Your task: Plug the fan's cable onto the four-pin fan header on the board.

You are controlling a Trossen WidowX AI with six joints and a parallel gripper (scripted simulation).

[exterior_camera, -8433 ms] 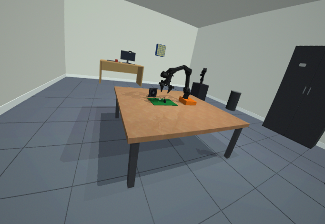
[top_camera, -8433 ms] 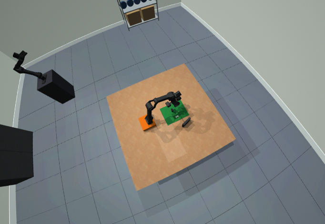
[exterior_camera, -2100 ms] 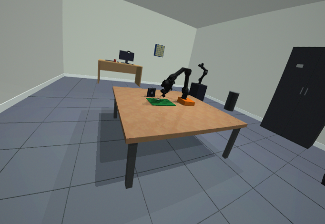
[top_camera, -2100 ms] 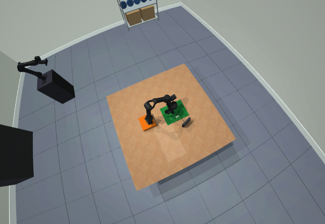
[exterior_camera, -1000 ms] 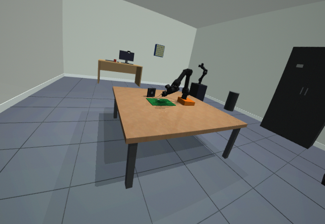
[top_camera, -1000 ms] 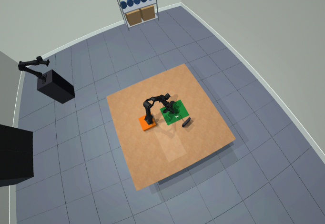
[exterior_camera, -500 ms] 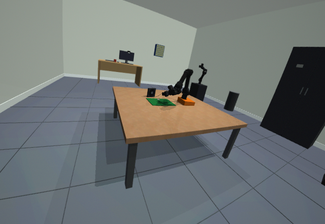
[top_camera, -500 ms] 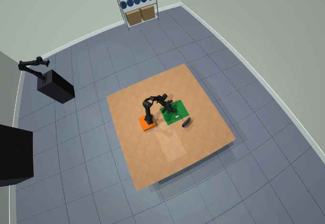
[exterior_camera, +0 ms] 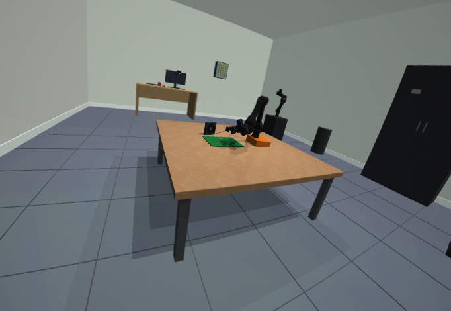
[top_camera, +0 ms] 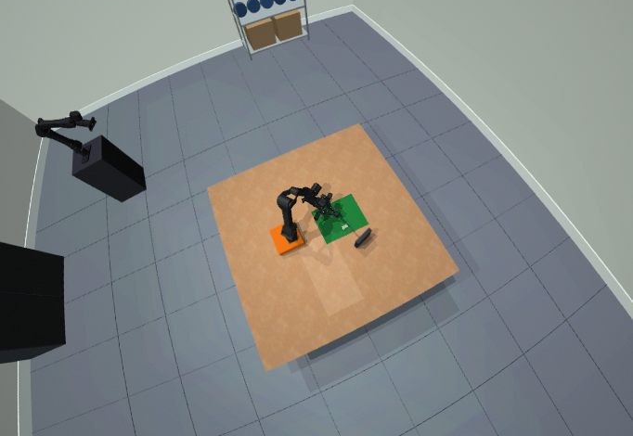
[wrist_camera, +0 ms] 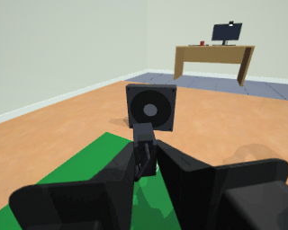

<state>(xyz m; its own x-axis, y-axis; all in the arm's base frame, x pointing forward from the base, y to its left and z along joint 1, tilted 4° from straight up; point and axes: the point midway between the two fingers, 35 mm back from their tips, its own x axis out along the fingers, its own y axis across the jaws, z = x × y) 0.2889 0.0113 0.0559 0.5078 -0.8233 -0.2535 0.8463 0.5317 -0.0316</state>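
Now: the green board 3 cm ahead of my gripper tip and 14 cm below it. The rest, counted from my gripper tip: black fan: 8 cm ahead, 19 cm to the right, 6 cm below; black plug: 1 cm below; white four-pin header: 3 cm ahead, 7 cm to the right, 12 cm below.
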